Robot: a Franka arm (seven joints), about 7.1 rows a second.
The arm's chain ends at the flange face. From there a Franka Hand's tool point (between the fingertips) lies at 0.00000 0.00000 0.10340 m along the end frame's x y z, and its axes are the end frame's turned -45 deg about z.
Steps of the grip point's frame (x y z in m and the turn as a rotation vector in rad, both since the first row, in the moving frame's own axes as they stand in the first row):
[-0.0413 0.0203 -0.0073 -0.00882 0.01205 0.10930]
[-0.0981 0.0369 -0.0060 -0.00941 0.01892 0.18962]
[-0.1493 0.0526 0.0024 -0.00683 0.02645 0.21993]
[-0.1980 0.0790 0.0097 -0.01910 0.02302 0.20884]
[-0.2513 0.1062 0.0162 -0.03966 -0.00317 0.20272]
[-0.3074 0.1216 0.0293 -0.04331 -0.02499 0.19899]
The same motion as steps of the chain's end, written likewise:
[-0.0164 0.0437 -0.0073 0.00228 0.01476 0.10930]
[-0.0454 0.0960 -0.0060 0.00672 0.02003 0.18962]
[-0.0709 0.1439 0.0024 0.01387 0.02353 0.21993]
[-0.0872 0.1958 0.0097 0.00277 0.02978 0.20884]
[-0.1049 0.2494 0.0163 -0.03029 0.02580 0.20272]
[-0.1322 0.2983 0.0294 -0.04830 0.01295 0.19899]

